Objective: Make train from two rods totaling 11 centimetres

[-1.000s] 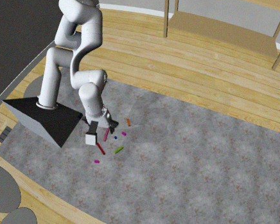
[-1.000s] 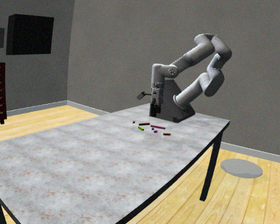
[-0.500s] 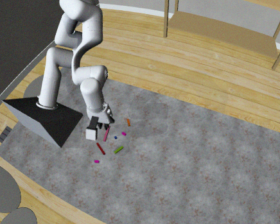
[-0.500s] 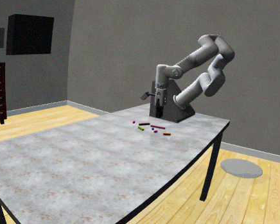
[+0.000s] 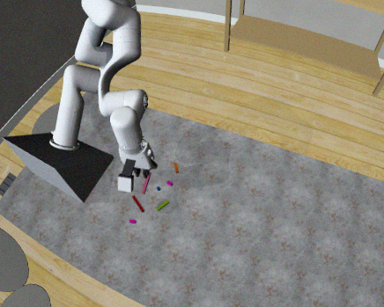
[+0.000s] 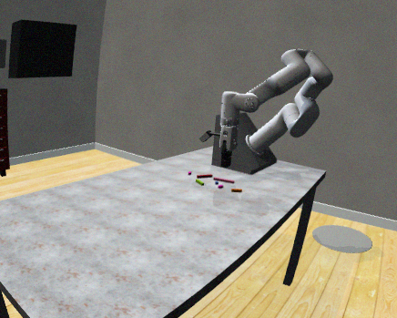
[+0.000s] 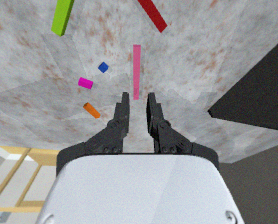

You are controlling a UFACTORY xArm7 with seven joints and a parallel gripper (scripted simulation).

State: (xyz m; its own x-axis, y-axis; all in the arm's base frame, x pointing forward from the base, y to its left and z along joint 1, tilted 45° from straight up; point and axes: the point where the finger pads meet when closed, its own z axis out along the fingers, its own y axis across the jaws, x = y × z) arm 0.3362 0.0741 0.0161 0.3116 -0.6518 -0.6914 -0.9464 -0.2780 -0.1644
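Now: hand 80 mm above the pink rod. From my hand the other things lie so: red rod 90 mm to the right, 80 mm below, 20 mm ahead; then blue rod 80 mm below, 50 mm ahead; then lime rod 100 mm ahead, 80 mm below, 50 mm to the right.
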